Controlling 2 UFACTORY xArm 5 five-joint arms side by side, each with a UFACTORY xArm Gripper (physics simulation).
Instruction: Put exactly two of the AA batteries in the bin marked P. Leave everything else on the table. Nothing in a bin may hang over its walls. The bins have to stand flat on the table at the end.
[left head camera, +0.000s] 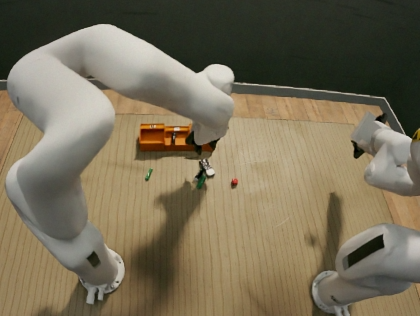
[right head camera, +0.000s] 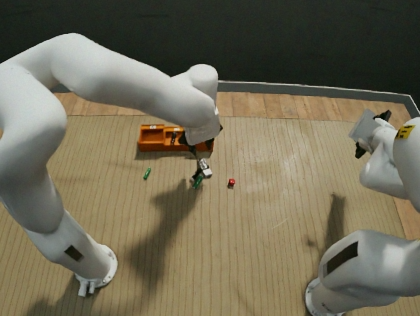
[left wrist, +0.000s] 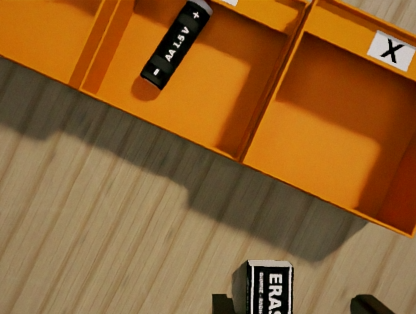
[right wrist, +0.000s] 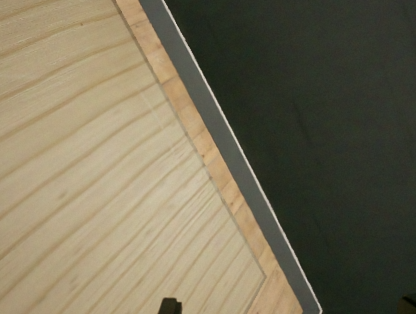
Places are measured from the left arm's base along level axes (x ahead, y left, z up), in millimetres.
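Where they show: left gripper, fingertip midpoint: (left head camera: 204, 149) (right head camera: 200, 149); left arm's base, origin of the base link: (left head camera: 101, 271) (right head camera: 96, 266); right arm's base, origin of the base link: (left head camera: 330, 291) (right head camera: 325, 298).
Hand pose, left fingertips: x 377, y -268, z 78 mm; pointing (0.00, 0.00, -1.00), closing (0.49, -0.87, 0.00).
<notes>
Each offset is from my left fingertips to the centre of the thing. "*": to the spot under its first point.
The P bin @(90 mm left, 84 mm ahead, 55 mm down) (left head camera: 175, 148) (right head camera: 172, 148) (left wrist: 165, 127) is the middle of three joined orange bins and holds a black AA battery @(102 mm left, 84 mm ahead, 64 mm down) (left head camera: 174, 136) (right head camera: 173, 137) (left wrist: 175, 47), slanted inside. In front of the bins, a black battery @(9 mm left, 50 mm back, 71 mm down) (left head camera: 199, 176) (right head camera: 194, 176) and a green battery @(1 mm left, 76 mm back, 71 mm down) (left head camera: 201, 183) (right head camera: 198, 182) lie close together beside the eraser. A smaller green battery @(170 mm left, 58 mm back, 73 mm down) (left head camera: 149, 174) (right head camera: 147, 173) lies farther left. My left gripper (left head camera: 206, 148) (right head camera: 201, 148) (left wrist: 295, 304) is open, above the area just in front of the X bin. My right gripper (left head camera: 369, 134) (right head camera: 372, 133) (right wrist: 290, 304) is open, far right.
The M bin (left head camera: 151, 147) (right head camera: 150, 148) (left wrist: 40, 73) is at the left of the row, the X bin @(* 4 mm left, 52 mm ahead, 32 mm down) (left wrist: 325, 198) at the right, partly hidden by my left gripper in the head views. The eraser @(16 mm right, 21 mm back, 72 mm down) (left head camera: 210, 172) (right head camera: 207, 172) (left wrist: 272, 287) touches or nearly touches the batteries. A red die @(106 mm right, 70 mm back, 70 mm down) (left head camera: 234, 182) (right head camera: 231, 182) lies right of them.
</notes>
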